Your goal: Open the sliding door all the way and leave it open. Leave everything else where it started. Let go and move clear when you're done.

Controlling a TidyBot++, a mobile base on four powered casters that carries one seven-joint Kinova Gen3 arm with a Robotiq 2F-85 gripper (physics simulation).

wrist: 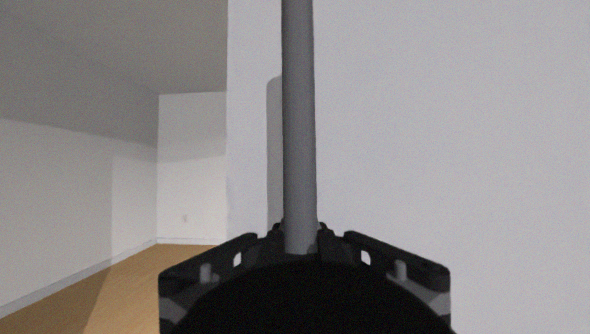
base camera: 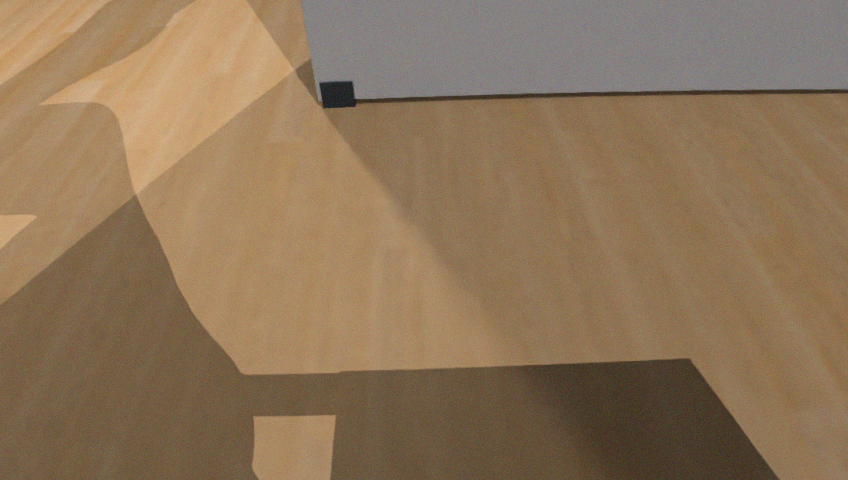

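Frame: origin at the arm's base, x ahead, y left, z up, level; centimetres.
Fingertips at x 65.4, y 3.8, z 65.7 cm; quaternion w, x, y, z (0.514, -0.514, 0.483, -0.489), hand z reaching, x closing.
Note:
Pixels of each thing's top centre, then the offset from my fingertips to it. "spot": a spot on its surface instead. Level surfaces: height alone.
- door's handle, a spot on its surface: (wrist: pixel 299 125) spot: dx -5.5, dy -0.3, dz +8.8 cm
- small dark block, a spot on its surface: (base camera: pixel 338 94) spot: dx +1.0, dy +5.7, dz -103.5 cm
- wooden floor, height of its surface: dz -105.3 cm
The sliding door (base camera: pixel 583 44) (wrist: pixel 450 140) is a flat pale grey panel. In the wrist view its left edge stands upright left of the handle, with an opening beyond it. In the base camera view its lower left corner shows near the top. The door's handle (wrist: pixel 299 125) is a vertical round grey bar in front of the panel, casting a shadow on it. My gripper (wrist: pixel 299 227) is shut on the handle bar, one finger on each side. The gripper does not show in the base camera view.
A small dark block (base camera: pixel 338 94) sits on the floor at the door's lower left corner. Through the opening on the left are a room's white far wall (wrist: pixel 192 190), a side wall (wrist: pixel 55 200) and wooden floor (wrist: pixel 135 280). Shadows cross the floor in the base camera view.

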